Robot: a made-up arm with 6 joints.
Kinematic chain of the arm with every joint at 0, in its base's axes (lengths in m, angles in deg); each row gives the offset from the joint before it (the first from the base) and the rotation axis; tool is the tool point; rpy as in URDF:
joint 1: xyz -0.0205 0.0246 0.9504 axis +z
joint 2: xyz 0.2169 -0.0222 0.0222 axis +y
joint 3: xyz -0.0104 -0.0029 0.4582 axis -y
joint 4: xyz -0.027 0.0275 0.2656 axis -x
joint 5: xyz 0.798 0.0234 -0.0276 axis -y
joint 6: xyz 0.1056 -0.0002 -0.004 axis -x
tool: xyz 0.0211 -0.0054 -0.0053 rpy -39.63 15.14 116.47
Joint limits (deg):
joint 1: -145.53..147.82
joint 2: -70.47..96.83
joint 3: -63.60..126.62
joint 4: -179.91..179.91
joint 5: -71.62..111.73
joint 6: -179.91..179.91
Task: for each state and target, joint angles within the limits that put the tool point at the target. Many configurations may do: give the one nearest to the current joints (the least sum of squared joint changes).
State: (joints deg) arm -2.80 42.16 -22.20 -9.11 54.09 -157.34
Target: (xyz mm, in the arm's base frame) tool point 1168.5 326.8 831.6
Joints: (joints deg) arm 13.24 35.75 -21.09 -8.03 54.87 -157.35
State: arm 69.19 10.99 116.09 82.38 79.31 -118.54
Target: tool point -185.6 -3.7 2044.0
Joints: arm 48.03 17.88 126.62 81.11 101.10 -119.79
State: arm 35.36 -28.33 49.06 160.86 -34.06 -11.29
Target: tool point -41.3 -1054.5 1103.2
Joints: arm 85.11 -55.31 107.70 155.69 -54.67 -12.17
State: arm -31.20 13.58 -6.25 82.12 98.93 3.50
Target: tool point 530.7 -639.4 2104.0
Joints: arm -56.13 12.83 45.20 67.49 66.50 2.79
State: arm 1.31 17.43 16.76 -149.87 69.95 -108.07
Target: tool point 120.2 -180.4 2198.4
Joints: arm -36.55 -22.77 38.25 -140.45 77.53 -108.87
